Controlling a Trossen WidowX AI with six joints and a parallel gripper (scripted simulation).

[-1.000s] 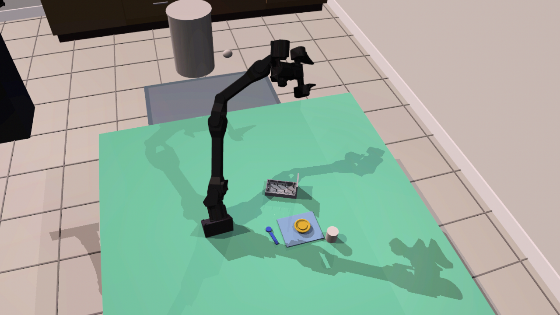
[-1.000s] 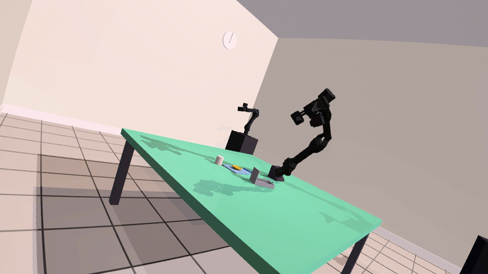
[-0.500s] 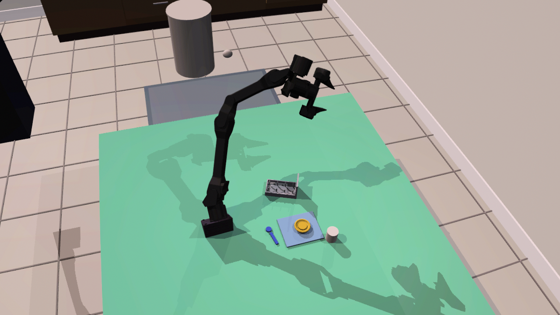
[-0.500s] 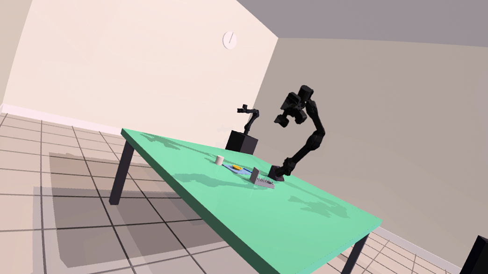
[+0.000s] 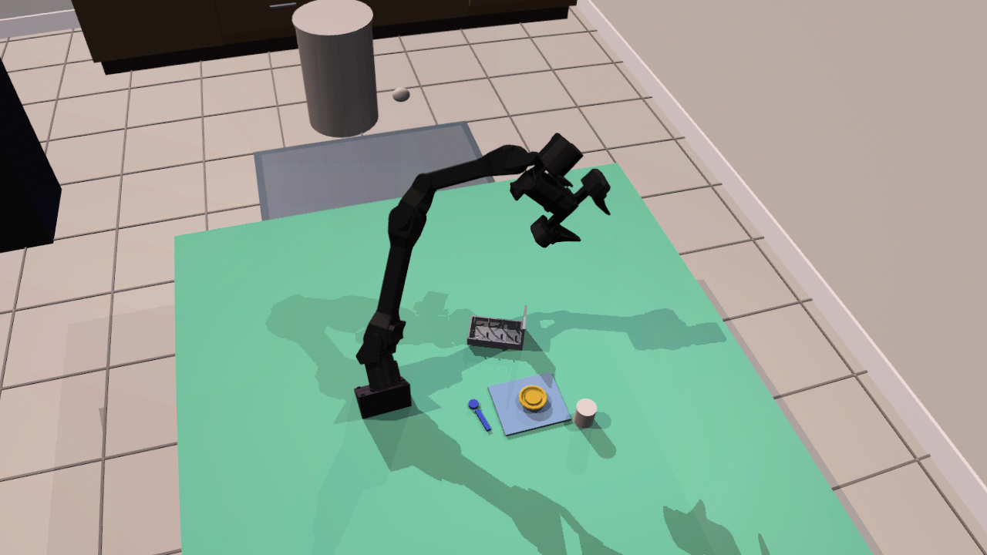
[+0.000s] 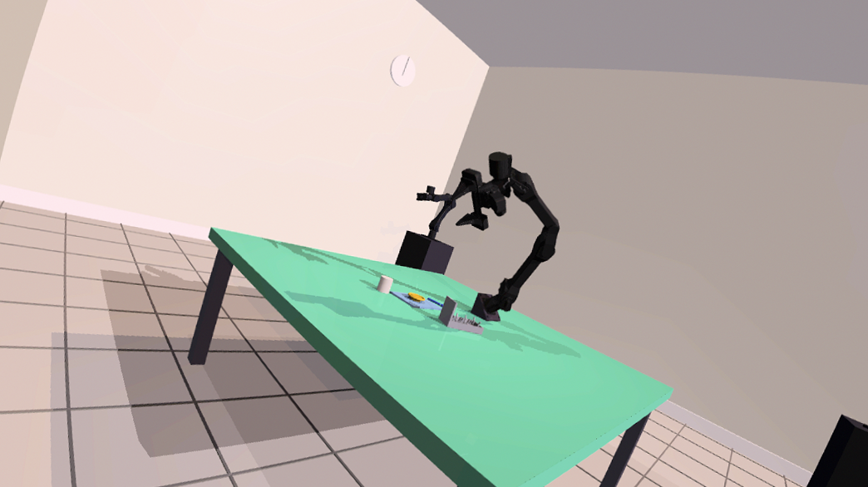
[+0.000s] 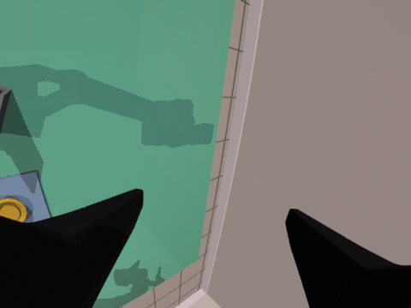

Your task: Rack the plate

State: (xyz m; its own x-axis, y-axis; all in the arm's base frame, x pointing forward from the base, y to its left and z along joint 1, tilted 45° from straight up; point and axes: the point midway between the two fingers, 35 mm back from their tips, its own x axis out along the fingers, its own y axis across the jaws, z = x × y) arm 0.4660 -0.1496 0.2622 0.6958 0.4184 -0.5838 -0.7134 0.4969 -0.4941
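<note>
My gripper tip is 320 mm above the yellow plate, 170 mm to the left of it and 170 mm past it. From my gripper tip the other things lie so: light blue mat (330 mm below, 180 mm to the right, 180 mm behind); beige cup (310 mm below, 250 mm to the right, 80 mm behind); dish rack (310 mm below, 190 mm behind, 30 mm to the left).
</note>
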